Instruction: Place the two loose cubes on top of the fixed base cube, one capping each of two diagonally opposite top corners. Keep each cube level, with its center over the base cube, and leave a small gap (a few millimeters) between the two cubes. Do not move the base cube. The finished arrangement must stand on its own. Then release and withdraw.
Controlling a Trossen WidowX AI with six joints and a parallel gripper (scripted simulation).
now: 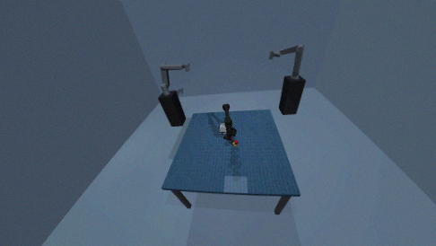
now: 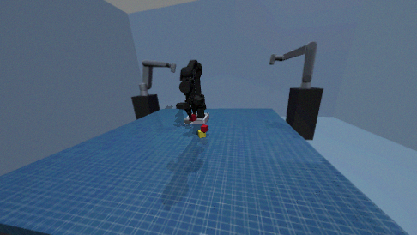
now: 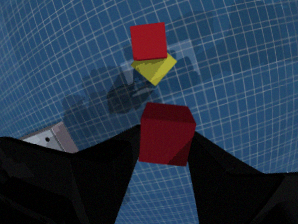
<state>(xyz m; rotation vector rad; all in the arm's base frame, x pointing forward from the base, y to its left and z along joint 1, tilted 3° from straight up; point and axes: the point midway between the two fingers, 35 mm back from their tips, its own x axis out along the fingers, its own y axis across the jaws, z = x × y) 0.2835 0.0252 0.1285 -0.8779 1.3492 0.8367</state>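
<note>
Now: gripper tip 1 cm short of the red cube, 7 cm to the right of it and 7 cm above it. Also, from my gripper tip: yellow base cube 5 cm to the left, 10 cm below.
</note>
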